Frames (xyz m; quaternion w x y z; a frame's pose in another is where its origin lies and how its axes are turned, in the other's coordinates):
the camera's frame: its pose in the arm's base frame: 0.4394 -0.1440 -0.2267 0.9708 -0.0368 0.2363 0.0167
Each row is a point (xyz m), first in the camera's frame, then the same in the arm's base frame.
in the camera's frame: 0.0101 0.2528 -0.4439
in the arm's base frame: 0.2326 0.0729 -0.6405
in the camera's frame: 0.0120 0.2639 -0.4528
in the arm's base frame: 0.2297 0.0833 -0.6500
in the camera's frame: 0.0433 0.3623 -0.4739
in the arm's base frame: 0.2429 0.1802 -0.6893
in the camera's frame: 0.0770 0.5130 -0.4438
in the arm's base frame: 0.2791 0.3333 -0.6878
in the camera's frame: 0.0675 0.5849 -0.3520
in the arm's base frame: 0.3091 0.4121 -0.6067
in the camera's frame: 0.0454 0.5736 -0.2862
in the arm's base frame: 0.3202 0.4057 -0.5375
